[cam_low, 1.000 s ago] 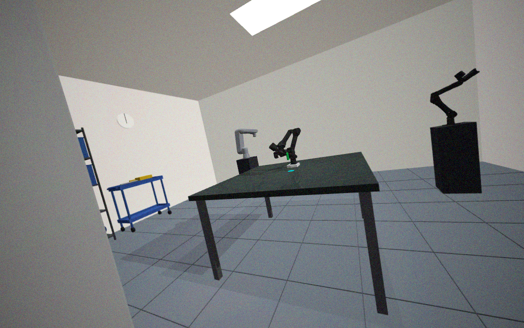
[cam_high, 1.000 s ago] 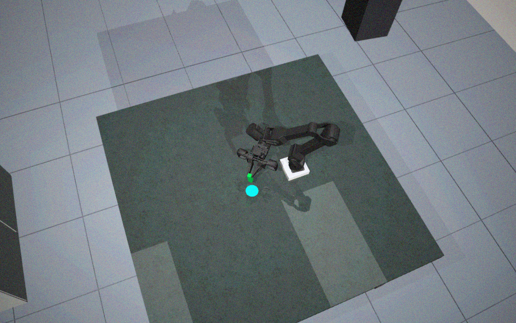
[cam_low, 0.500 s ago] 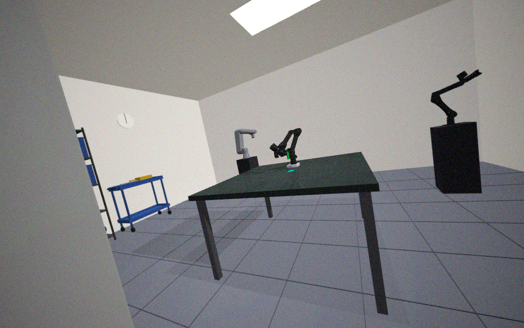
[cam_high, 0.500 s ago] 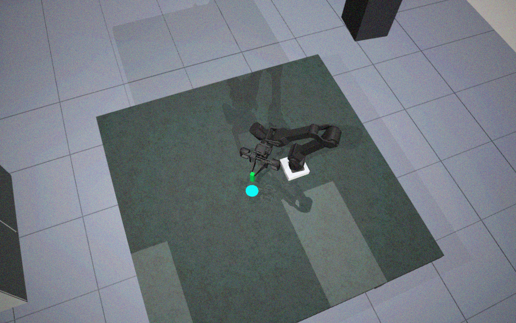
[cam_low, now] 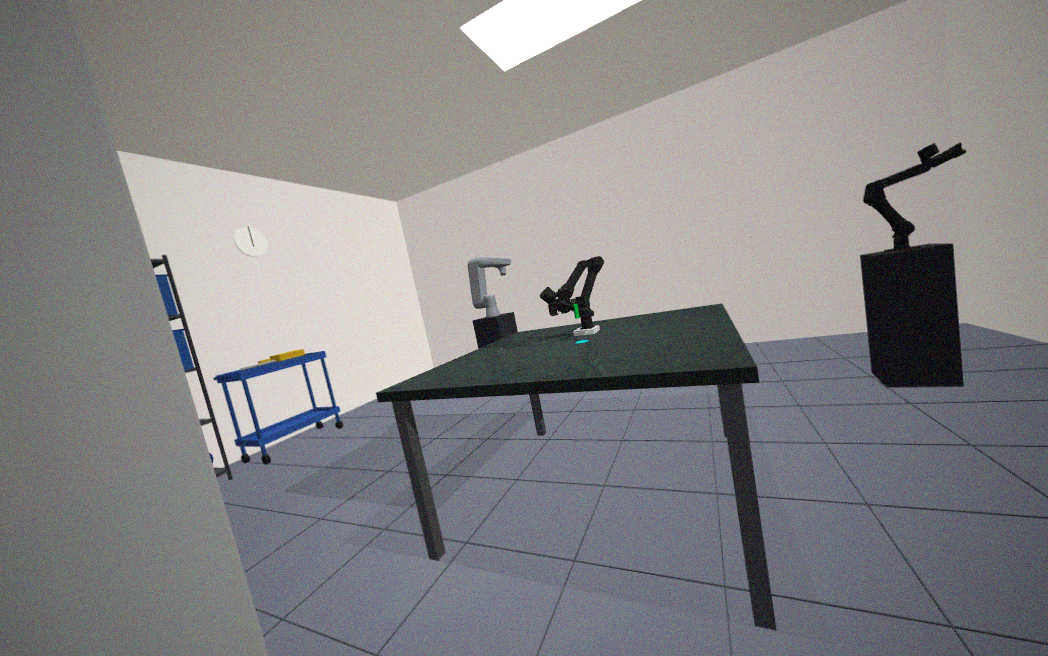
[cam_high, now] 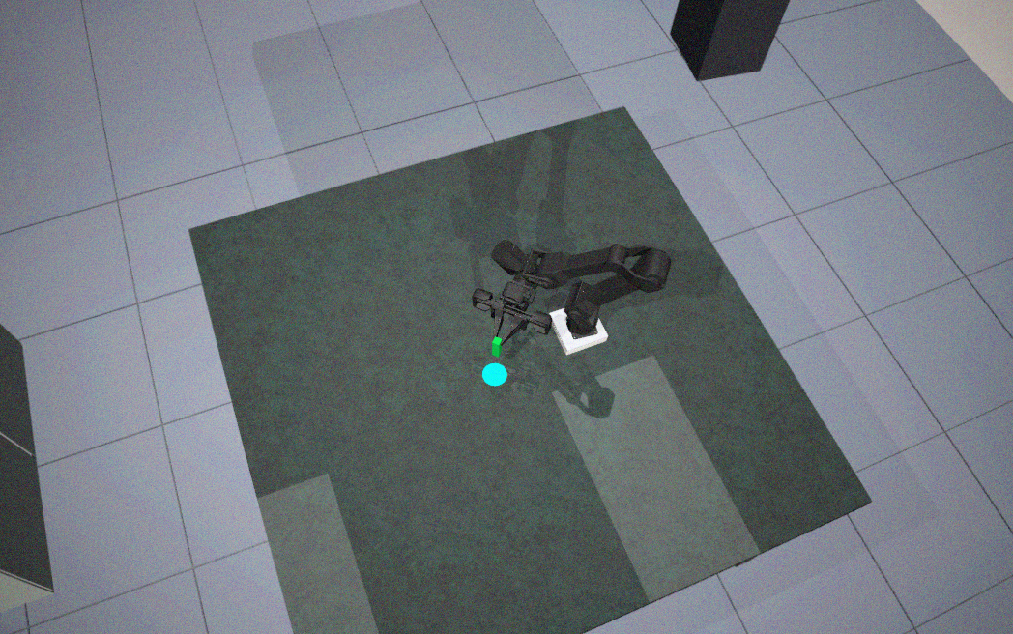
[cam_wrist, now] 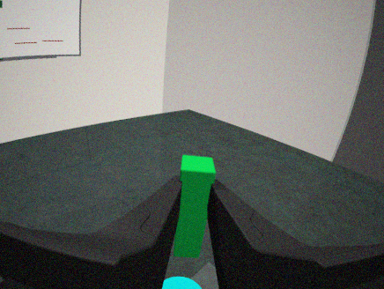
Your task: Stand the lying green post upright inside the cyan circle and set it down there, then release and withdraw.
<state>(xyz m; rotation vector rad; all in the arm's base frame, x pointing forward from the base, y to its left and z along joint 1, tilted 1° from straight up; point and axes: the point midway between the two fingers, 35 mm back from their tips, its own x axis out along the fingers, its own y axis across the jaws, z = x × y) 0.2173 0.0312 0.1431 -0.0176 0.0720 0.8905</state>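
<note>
Now: the cyan circle 16 cm below my gripper tip. From my gripper tip the other things lie so: green post 2 cm below.
</note>
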